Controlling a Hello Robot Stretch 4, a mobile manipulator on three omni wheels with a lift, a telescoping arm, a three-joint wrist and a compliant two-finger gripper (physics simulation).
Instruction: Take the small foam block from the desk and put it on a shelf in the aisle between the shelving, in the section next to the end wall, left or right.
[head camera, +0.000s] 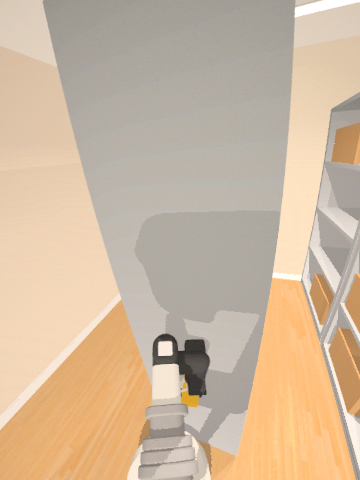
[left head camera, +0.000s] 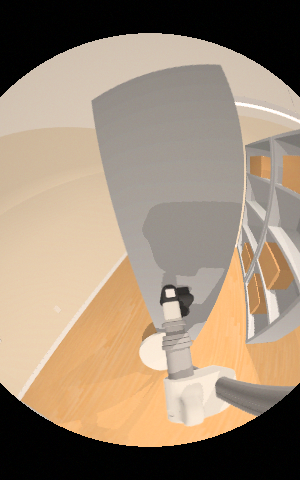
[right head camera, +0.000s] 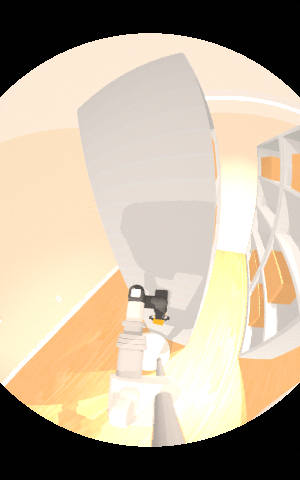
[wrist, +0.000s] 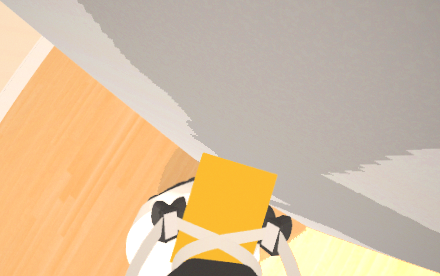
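Where they show: gripper, fingertip midpoint: (wrist: 221, 215); robot's base at its link origin: (left head camera: 159, 350) (right head camera: 148, 350).
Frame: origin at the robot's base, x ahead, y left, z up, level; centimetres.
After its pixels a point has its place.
Note:
The small foam block (head camera: 190, 398) @(x 6.8, y -17.6, z 75.3 cm) (right head camera: 158, 322) @(x 5.6, y -17.7, z 74.9 cm) (wrist: 232, 200) @(x 11.4, y -18.6, z 75.9 cm) is yellow and sits between the fingertips of my gripper (wrist: 221, 215) @(x 10.0, y -17.2, z 71.1 cm), which is shut on it. In the head camera view the black wrist partly hides the block. The grey end panel of the left shelving (head camera: 200, 150) @(x 12.2, y -25.9, z 151.1 cm) (left head camera: 170, 150) @(x 14.6, y -20.6, z 154.8 cm) (right head camera: 150, 150) @(x 12.6, y -25.0, z 153.8 cm) (wrist: 300, 75) @(x 14.2, y -21.5, z 90.5 cm) stands tall right in front of the gripper. The right shelving (head camera: 326, 200) @(x 142.1, y -177.4, z 101.2 cm) (left head camera: 246, 200) @(x 140.9, y -170.0, z 93.7 cm) (right head camera: 258, 200) @(x 143.6, y -174.1, z 100.0 cm) stands across the aisle, its shelves facing left. The left shelving's shelves are mostly hidden behind its panel.
Brown boxes (head camera: 345, 365) (left head camera: 275, 265) @(x 22.8, y -116.3, z 74.2 cm) (right head camera: 280, 277) @(x 21.9, y -116.7, z 75.1 cm) stand on the right shelving. The aisle floor (head camera: 285, 350) @(x 64.4, y -100.8, z -5.2 cm) (right head camera: 225, 310) @(x 44.1, y -92.2, z -5.2 cm) runs between the shelving toward the end wall (head camera: 310, 165) @(x 154.6, y -162.6, z 136.1 cm). A side wall (head camera: 45, 250) @(x 105.2, y 89.2, z 97.2 cm) with a white skirting board is at the left. The robot's round white base shows below the arm.

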